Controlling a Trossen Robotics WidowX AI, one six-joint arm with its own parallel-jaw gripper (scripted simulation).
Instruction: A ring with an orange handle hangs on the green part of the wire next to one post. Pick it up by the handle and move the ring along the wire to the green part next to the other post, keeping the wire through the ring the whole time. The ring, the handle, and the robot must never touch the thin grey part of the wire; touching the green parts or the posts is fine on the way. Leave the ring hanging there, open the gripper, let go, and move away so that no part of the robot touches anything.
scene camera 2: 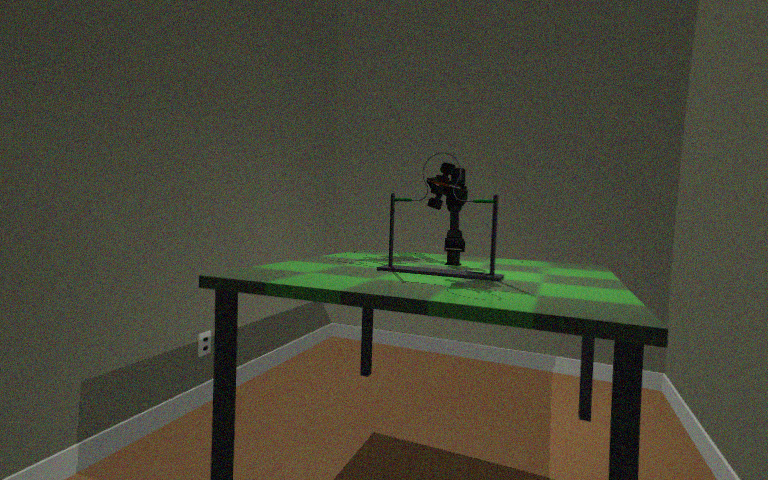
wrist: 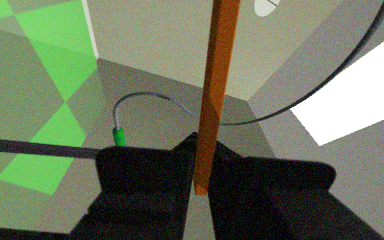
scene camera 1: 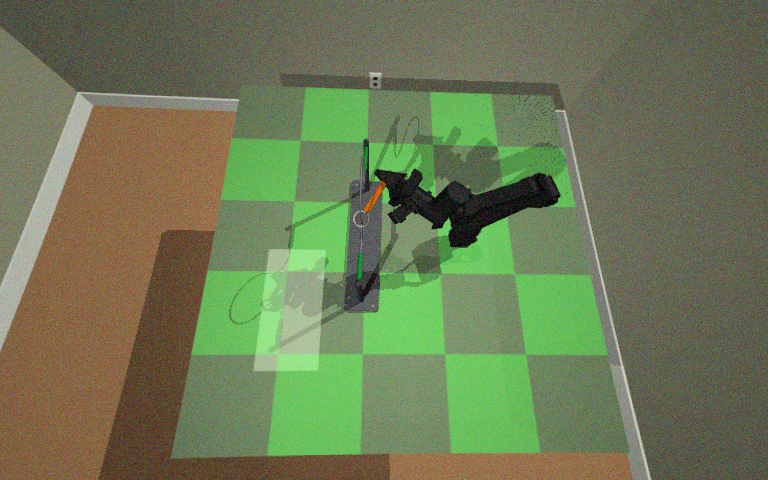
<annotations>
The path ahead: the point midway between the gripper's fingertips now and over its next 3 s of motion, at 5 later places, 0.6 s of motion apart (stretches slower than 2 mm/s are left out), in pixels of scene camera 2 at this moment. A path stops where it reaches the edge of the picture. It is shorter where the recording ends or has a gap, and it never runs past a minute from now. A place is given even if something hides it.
The gripper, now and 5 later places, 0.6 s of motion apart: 427, 179; 425, 196; 429, 212; 442, 226; 455, 233; 466, 234
</annotations>
